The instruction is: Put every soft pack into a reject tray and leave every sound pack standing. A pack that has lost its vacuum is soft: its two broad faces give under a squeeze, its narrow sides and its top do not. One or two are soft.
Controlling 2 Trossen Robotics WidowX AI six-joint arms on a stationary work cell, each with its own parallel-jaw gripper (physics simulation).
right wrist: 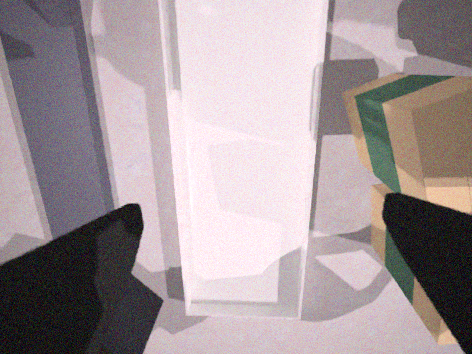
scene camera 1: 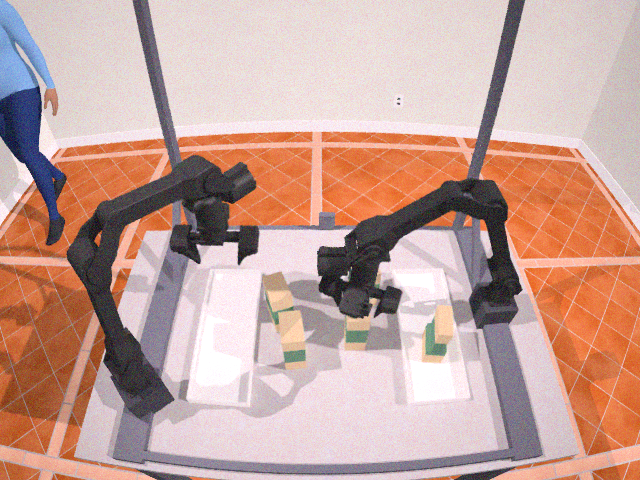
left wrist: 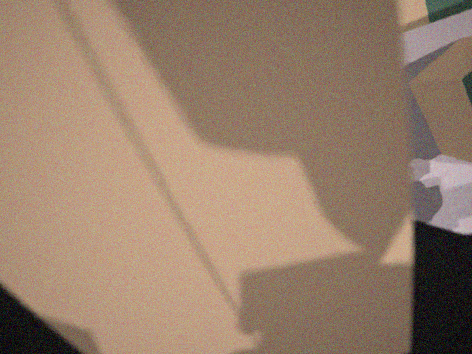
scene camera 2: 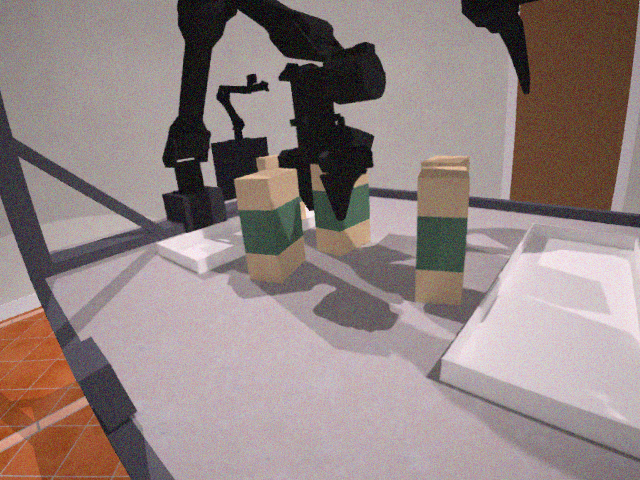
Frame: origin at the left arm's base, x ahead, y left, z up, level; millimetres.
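Where they show: left gripper, fingertip midpoint: [scene camera 2: 325,215]; right gripper, fingertip midpoint: [right wrist: 262,209] [scene camera 1: 219,263] [scene camera 2: 585,87]; left arm's base at its link origin: [scene camera 1: 497,296] [scene camera 2: 191,190]; right arm's base at its link origin: [scene camera 1: 135,381].
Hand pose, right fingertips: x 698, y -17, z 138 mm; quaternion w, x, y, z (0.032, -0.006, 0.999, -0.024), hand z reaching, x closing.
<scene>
Each offset is from my right fingertips to the top centre of the thing. "spot": to the spot under its first point.
Several tan packs with green bands stand upright. One {310 mm back, 65 mm left, 78 mm down} [scene camera 1: 356,335] [scene camera 2: 356,206] is at my left gripper [scene camera 1: 361,310] [scene camera 2: 325,212], which is open, its fingers low around or close beside the pack's top; a pack face {spot: 308 mm back, 69 mm left, 78 mm down} [left wrist: 200,210] fills most of the left wrist view. Another pack [scene camera 2: 270,227] stands beyond it in scene camera 1, mostly hidden there. Two packs {112 mm back, 9 mm left, 78 mm down} [scene camera 1: 279,297] {172 mm back, 113 mm left, 78 mm down} [scene camera 1: 293,335] stand close together by the left-hand tray {15 mm ahead, 56 mm left, 196 mm down} [scene camera 1: 227,335] [right wrist: 245,100]. One pack {503 mm back, 115 mm left, 95 mm down} [scene camera 1: 436,341] stands in the right-hand tray [scene camera 1: 431,390] [scene camera 2: 178,258]. My right gripper [scene camera 1: 219,261] [right wrist: 262,209] is open and empty, high above.
Grey frame rails [scene camera 1: 509,382] [right wrist: 65,125] run beside the trays, with uprights [scene camera 1: 157,82] [scene camera 1: 498,87] at the work cell's back corners. The two close packs {112 mm back, 9 mm left, 138 mm down} [right wrist: 377,140] {147 mm back, 116 mm left, 138 mm down} [right wrist: 397,265] show beyond my right finger. A person [scene camera 1: 23,113] stands on the floor at the left.
</scene>
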